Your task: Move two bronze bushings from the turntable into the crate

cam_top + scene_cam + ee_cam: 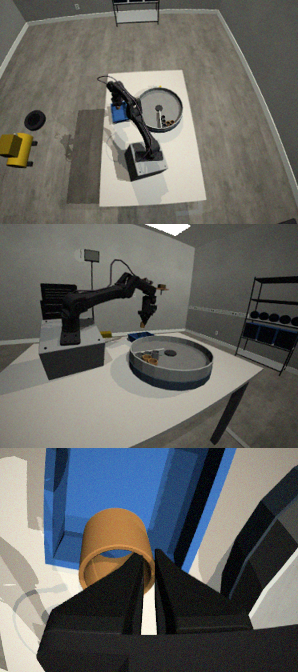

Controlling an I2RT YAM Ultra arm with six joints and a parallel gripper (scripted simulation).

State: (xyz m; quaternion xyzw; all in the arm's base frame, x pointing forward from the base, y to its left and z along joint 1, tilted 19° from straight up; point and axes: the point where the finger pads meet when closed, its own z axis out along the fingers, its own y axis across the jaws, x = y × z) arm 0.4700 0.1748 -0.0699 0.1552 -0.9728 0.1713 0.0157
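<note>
Right now the blue crate is 2 cm to the left of my hand and 12 cm below it. Round my hand: turntable 3 cm behind, 34 cm to the right, 9 cm below.
</note>
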